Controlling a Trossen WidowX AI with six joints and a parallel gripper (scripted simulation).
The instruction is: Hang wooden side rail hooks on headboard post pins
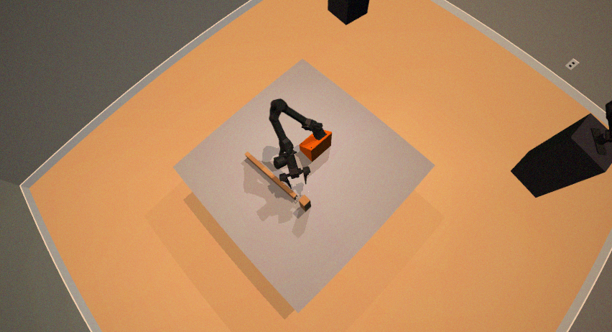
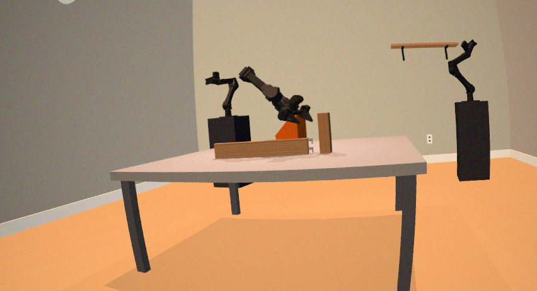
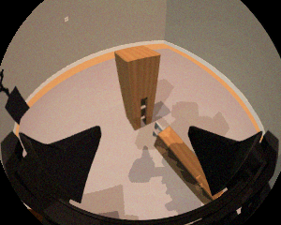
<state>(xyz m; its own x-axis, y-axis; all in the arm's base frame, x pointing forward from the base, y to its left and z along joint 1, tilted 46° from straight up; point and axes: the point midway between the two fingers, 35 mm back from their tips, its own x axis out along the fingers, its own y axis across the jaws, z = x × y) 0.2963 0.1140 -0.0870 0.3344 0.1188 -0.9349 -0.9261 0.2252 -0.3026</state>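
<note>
Right now the headboard post is 90 mm to the left of my gripper tip, 60 mm below it and 30 mm ahead of it.
</note>
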